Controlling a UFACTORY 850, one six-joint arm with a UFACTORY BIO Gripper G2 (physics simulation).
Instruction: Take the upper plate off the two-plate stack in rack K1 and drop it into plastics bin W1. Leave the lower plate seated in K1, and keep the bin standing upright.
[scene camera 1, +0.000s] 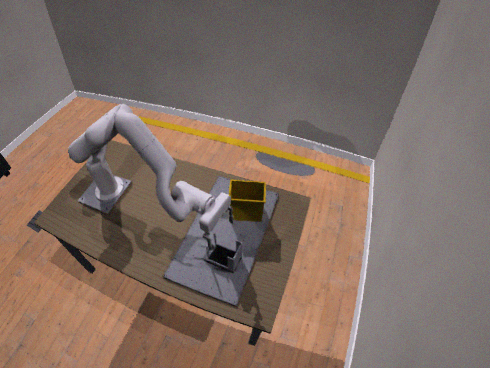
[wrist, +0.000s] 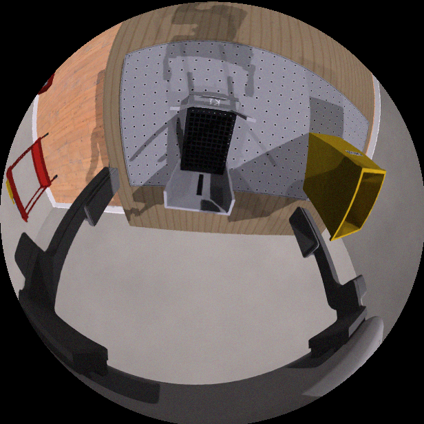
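Rack K1 (scene camera 1: 238, 255) (wrist: 176, 196) stands on the perforated board, its K1 label facing up in the wrist view. A black gridded plate (scene camera 1: 220, 255) (wrist: 209, 141) lies in it. The wrist view shows its top face; whether a second plate is below cannot be told. The yellow plastics bin W1 (scene camera 1: 247, 210) (wrist: 327, 175) stands upright on the same board, open at the top. My gripper (scene camera 1: 220, 231) (wrist: 204, 214) is wide open and empty. It is above the rack, its fingers spread wider than the plate and apart from it.
The grey board (scene camera 1: 197, 275) (wrist: 145, 80) lies on the wooden table (scene camera 1: 287, 260) (wrist: 280, 35). Bin W1 is to the right of the rack in the wrist view. A tall rack wall with a dark slot rises at the plate's end. A red frame (wrist: 42, 160) shows far left, off the table.
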